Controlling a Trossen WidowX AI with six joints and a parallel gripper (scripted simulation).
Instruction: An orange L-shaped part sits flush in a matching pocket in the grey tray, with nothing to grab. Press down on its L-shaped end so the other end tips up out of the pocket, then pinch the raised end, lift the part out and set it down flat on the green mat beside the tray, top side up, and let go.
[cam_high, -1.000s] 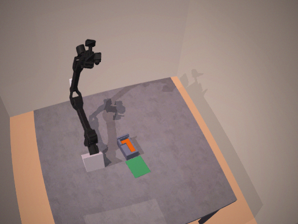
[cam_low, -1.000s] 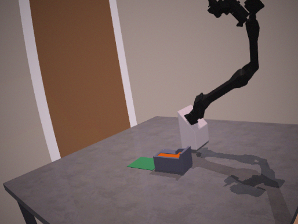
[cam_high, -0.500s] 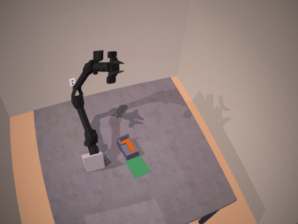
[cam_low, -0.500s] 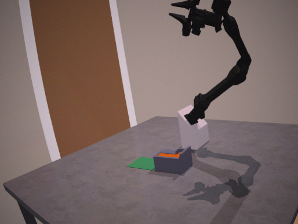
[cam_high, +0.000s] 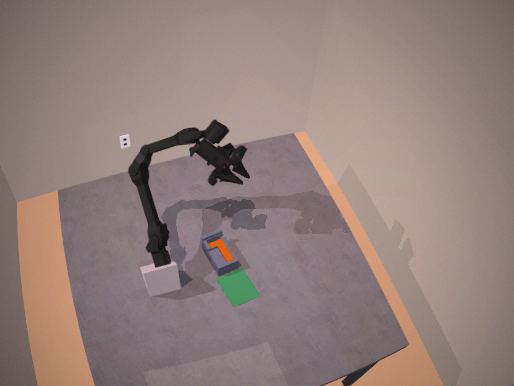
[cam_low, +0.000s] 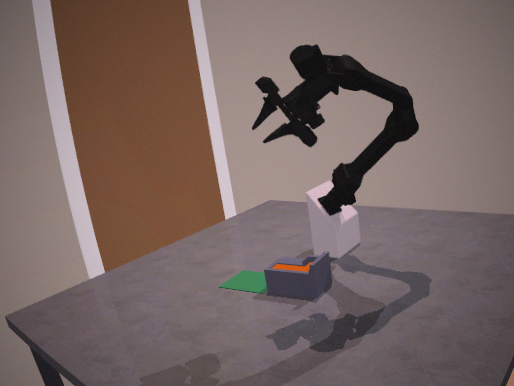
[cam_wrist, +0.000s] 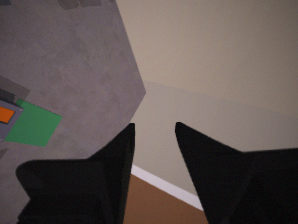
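Now: gripper tip 37 cm above the orange l-shaped part, 10 cm past it and 2 cm to the left of it. Also, from my gripper tip: green mat: 44 cm below, 18 cm to the right, 7 cm behind.
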